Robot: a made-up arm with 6 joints. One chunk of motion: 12 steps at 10 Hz.
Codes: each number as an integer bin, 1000 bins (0 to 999) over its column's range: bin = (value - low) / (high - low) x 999, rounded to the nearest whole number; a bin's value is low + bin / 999 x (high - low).
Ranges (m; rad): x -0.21..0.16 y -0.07..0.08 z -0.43..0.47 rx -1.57..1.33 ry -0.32..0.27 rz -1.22..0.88
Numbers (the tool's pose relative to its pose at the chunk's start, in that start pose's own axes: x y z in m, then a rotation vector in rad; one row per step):
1: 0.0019 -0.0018 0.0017 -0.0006 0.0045 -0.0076
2: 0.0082 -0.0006 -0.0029 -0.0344 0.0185 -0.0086
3: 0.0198 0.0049 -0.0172 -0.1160 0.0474 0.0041
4: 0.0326 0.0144 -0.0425 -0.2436 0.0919 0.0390
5: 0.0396 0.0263 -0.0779 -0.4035 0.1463 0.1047
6: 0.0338 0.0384 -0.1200 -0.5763 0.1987 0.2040
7: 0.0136 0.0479 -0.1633 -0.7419 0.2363 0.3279
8: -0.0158 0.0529 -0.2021 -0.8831 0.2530 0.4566
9: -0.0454 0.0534 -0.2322 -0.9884 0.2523 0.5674
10: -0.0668 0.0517 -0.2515 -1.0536 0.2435 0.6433
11: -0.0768 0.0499 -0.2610 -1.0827 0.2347 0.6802
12: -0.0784 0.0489 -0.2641 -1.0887 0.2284 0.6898
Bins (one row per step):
1: 572 454 479 541 549 577
2: 589 462 474 529 573 576
3: 620 499 458 501 622 582
4: 655 562 430 457 697 599
5: 674 641 391 402 790 630
6: 658 722 344 342 878 677
7: 604 785 296 285 942 736
8: 524 819 253 237 970 798
9: 444 822 220 200 969 850
10: 387 811 198 178 954 886
11: 360 799 188 168 939 904
12: 355 792 184 166 929 909

